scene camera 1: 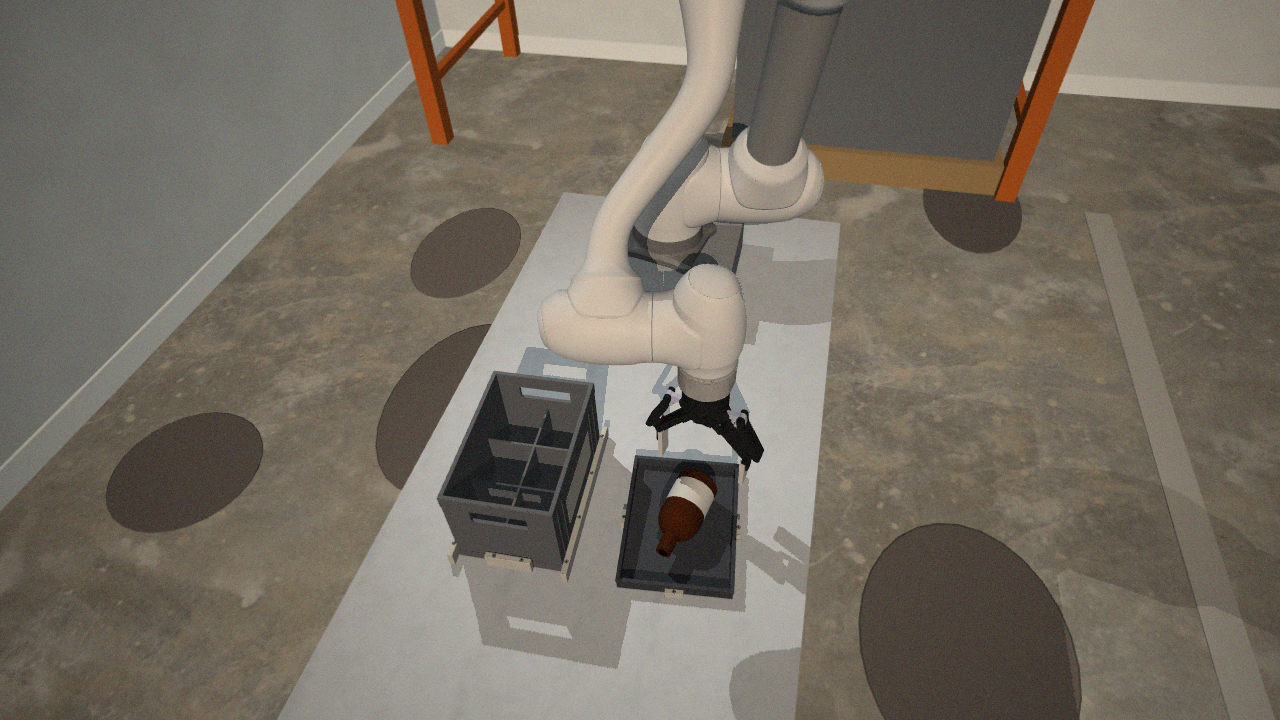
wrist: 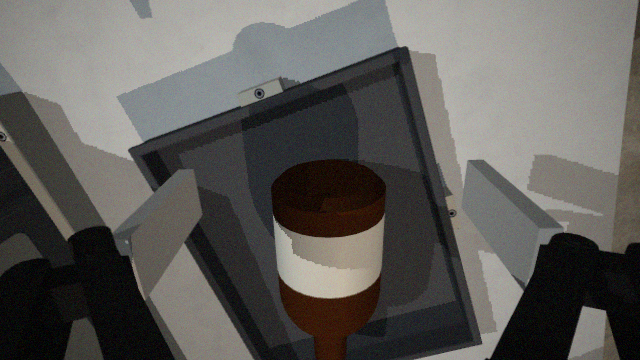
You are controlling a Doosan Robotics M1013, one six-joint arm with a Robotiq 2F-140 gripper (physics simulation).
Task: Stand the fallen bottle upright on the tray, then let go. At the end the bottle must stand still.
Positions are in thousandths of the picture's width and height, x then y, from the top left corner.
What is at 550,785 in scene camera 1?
A dark tray.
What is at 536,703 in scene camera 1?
A brown bottle.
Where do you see a dark tray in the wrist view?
579,312
